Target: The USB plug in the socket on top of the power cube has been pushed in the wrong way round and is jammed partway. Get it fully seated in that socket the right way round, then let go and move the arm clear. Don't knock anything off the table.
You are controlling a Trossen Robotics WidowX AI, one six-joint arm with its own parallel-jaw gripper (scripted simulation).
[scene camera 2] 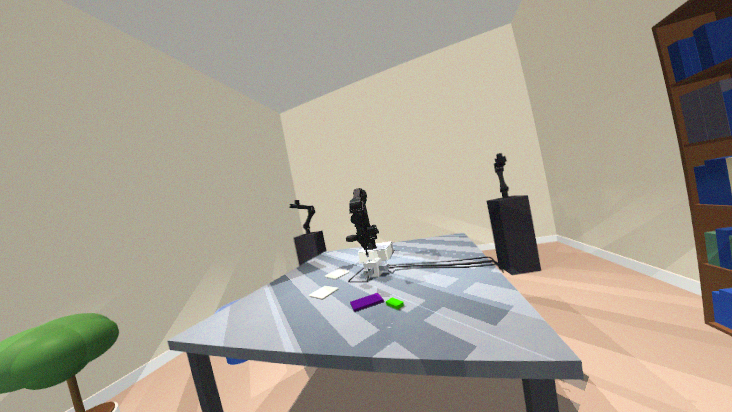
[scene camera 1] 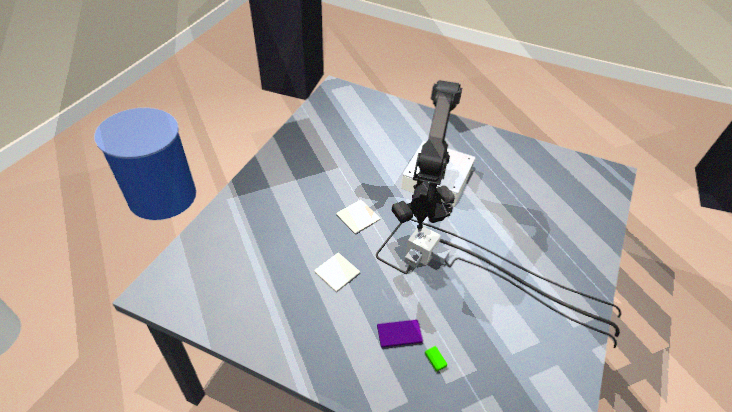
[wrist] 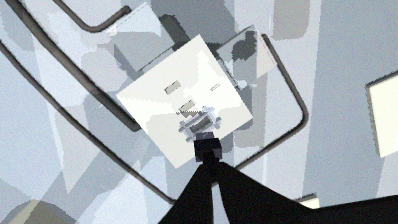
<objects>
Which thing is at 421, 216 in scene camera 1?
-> My gripper.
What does my gripper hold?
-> A USB plug.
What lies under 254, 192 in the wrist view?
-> My gripper.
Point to a USB plug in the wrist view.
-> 208, 150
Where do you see a white power cube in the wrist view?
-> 174, 90
</objects>
